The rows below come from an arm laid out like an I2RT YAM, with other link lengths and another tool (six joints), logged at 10 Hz.
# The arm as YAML. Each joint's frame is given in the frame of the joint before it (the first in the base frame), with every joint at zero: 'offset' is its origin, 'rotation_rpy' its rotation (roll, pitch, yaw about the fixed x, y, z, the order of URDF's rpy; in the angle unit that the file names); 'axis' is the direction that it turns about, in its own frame. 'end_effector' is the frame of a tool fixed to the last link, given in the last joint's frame.
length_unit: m
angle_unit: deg
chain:
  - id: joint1
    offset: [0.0, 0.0, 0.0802]
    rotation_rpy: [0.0, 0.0, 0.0]
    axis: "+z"
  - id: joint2
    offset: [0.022, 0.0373, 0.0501]
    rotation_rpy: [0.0, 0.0, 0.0]
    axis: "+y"
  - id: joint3
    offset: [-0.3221, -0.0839, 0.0]
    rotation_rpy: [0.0, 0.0, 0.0]
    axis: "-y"
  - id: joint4
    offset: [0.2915, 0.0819, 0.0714]
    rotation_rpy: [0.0, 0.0, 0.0]
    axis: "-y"
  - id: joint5
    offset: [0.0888, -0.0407, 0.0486]
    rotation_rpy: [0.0, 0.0, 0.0]
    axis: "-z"
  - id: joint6
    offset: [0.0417, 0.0, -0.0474]
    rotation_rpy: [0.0, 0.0, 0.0]
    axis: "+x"
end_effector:
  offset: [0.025, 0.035, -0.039]
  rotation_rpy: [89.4, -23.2, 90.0]
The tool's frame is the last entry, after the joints.
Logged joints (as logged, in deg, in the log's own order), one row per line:
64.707 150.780 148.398 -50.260 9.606 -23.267
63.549 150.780 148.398 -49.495 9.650 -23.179
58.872 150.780 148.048 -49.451 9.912 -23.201
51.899 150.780 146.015 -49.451 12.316 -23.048
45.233 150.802 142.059 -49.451 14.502 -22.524
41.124 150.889 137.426 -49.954 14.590 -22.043
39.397 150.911 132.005 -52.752 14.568 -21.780
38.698 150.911 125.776 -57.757 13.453 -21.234
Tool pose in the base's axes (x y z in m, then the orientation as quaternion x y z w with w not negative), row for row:
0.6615 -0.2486 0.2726 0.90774 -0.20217 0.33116 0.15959
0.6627 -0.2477 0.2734 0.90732 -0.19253 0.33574 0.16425
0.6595 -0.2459 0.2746 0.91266 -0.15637 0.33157 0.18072
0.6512 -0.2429 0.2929 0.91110 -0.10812 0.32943 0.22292
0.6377 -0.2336 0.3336 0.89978 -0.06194 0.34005 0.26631
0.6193 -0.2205 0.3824 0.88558 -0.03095 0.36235 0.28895
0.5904 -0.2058 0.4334 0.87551 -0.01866 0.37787 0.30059
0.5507 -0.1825 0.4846 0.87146 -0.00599 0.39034 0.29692
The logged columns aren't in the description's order. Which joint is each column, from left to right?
Columns, left to right: joint6, joint3, joint2, joint4, joint5, joint1.
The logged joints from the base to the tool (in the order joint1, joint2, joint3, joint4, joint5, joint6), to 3 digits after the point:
-23.267 148.398 150.780 -50.260 9.606 64.707
-23.179 148.398 150.780 -49.495 9.650 63.549
-23.201 148.048 150.780 -49.451 9.912 58.872
-23.048 146.015 150.780 -49.451 12.316 51.899
-22.524 142.059 150.802 -49.451 14.502 45.233
-22.043 137.426 150.889 -49.954 14.590 41.124
-21.780 132.005 150.911 -52.752 14.568 39.397
-21.234 125.776 150.911 -57.757 13.453 38.698

